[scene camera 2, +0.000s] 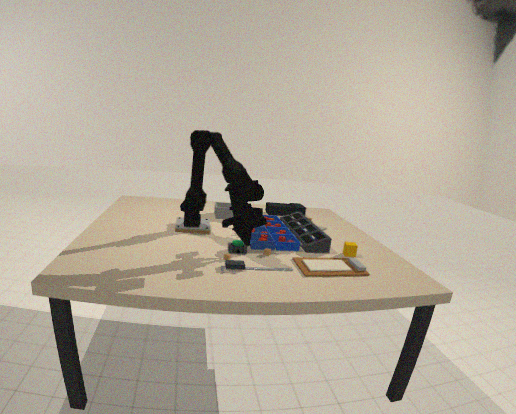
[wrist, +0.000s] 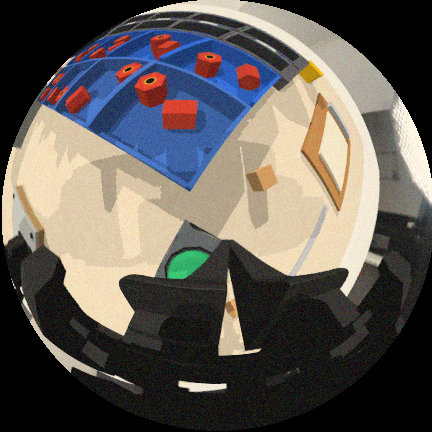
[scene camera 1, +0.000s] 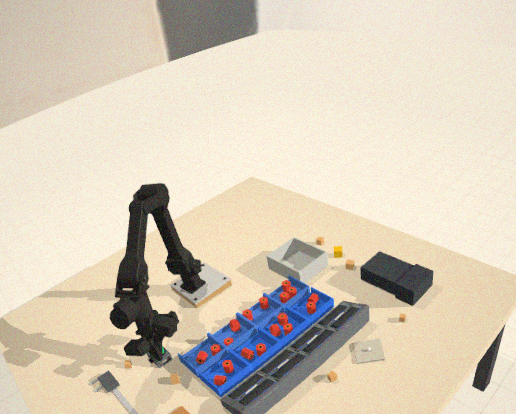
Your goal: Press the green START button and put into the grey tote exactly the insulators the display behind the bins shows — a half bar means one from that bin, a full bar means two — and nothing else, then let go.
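Frame: origin at the arm's base, x left, y up, z ahead, level; millimetres.
Seen in the pictures: gripper, fingertip midpoint: point(scene camera 2: 247, 245) point(wrist: 226, 244) point(scene camera 1: 160, 360); arm's base, link origin: point(scene camera 2: 191, 224) point(scene camera 1: 193, 284).
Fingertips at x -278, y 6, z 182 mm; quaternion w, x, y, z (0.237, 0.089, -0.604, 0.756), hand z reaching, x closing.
Observation:
Offsets run from my fingertips to a thing's middle.
My gripper point(scene camera 1: 158, 353) point(scene camera 2: 247, 243) point(wrist: 226, 244) is shut and empty, low beside the green START button {dx +15, dy -8, dz -34 mm} point(scene camera 1: 163, 351) point(scene camera 2: 237, 243) point(wrist: 186, 266); its fingers partly hide the button in the wrist view, and contact cannot be told. Red insulators point(scene camera 1: 228, 366) point(wrist: 180, 114) lie in the compartments of the blue bins {dx +87, dy -11, dz +169 mm} point(scene camera 1: 235, 384) point(scene camera 2: 275, 246) point(wrist: 155, 140), some upright, some on their sides. The dark grey display point(scene camera 1: 300, 367) point(scene camera 2: 320, 245) behind the bins shows pale bars; their exact lengths are hard to read. The grey tote {dx +554, dy -1, dz +31 mm} point(scene camera 1: 282, 265) point(scene camera 2: 223, 210) stands beyond the bins' far end; no insulator shows in it.
A black box {dx +642, dy +0, dz +349 mm} point(scene camera 1: 395, 277) point(scene camera 2: 285, 207) stands beyond the display. Small wooden cubes {dx -11, dy -18, dz +71 mm} point(scene camera 1: 175, 378) point(wrist: 262, 178) lie around the bins. A dark-headed tool {dx -164, dy -19, dz -1 mm} point(scene camera 1: 108, 381) point(scene camera 2: 235, 264) lies near the button. A brown framed board {dx -147, dy -19, dz +261 mm} point(scene camera 2: 300, 266) point(wrist: 312, 132) and a yellow cube {dx -21, dy -5, dz +404 mm} point(scene camera 2: 350, 249) point(wrist: 311, 72) are at the near side.

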